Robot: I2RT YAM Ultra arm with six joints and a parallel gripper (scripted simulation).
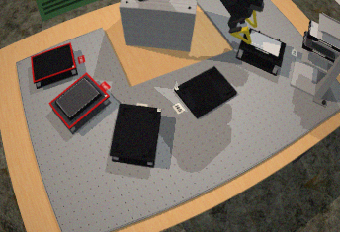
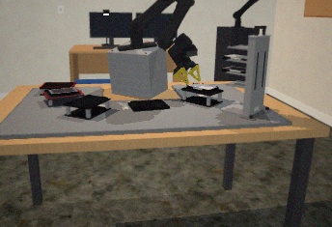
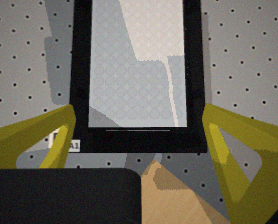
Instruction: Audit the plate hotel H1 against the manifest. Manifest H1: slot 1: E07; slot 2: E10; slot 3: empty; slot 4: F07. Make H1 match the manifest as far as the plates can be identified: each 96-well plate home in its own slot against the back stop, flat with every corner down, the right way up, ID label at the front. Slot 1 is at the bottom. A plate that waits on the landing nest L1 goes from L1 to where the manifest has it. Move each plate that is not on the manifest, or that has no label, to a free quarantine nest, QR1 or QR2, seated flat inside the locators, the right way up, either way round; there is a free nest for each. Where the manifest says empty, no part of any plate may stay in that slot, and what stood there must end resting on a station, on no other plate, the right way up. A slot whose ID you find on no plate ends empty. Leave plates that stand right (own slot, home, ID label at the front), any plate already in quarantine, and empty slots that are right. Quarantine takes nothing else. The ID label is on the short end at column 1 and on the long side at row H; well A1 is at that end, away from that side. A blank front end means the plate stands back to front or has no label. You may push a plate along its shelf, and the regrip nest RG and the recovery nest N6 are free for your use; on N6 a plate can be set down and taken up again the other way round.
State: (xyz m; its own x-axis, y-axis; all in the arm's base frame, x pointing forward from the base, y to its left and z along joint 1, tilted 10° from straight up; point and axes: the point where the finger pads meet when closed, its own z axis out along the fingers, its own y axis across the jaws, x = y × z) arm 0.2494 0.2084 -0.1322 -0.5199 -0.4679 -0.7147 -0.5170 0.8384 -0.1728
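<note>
Right now my hand is 5 cm past the A1 mark, 4 cm to the right of it and 3 cm above it. Round my hand: H1 tag 11 cm ahead, 18 cm to the left, 9 cm below; then black regrip nest RG 5 cm ahead, 3 cm to the left, 4 cm below; then RG tag 6 cm behind, 7 cm to the left, 9 cm below.
</note>
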